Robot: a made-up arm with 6 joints.
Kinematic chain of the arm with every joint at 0, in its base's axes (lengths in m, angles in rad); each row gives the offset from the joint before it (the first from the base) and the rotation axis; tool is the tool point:
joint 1: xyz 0 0 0.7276 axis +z
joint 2: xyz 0.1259 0 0 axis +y
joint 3: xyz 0 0 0.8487 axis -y
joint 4: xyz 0 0 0.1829 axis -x
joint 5: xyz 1.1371 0 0 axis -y
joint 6: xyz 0.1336 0 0 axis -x
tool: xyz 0 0 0
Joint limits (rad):
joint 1: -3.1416..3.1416
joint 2: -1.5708..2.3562
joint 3: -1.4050..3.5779
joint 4: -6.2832..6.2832
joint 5: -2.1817..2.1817
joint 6: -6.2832..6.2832
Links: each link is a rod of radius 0.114 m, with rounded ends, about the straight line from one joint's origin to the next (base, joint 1, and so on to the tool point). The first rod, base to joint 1, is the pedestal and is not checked.
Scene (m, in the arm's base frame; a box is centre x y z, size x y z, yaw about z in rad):
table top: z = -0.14
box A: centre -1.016 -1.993 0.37 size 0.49 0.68 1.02 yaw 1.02
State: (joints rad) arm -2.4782 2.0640 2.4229 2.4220 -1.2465 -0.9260
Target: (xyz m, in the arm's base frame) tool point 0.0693 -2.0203 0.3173
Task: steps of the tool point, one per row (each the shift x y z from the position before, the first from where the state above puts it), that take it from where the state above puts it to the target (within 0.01 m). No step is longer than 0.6 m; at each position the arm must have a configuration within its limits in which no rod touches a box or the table.
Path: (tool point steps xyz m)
1: 0.3195 -0.1725 0.4247
2: 0.3753 -0.0071 0.3771
3: 0.3558 0.1623 0.3064
4: 0.0331 -0.4152 -0.3218
5: 0.1242 -0.3167 -0.4285
6: 0.1869 -0.1744 -0.5035
7: 0.2074 -0.0046 -0.5377

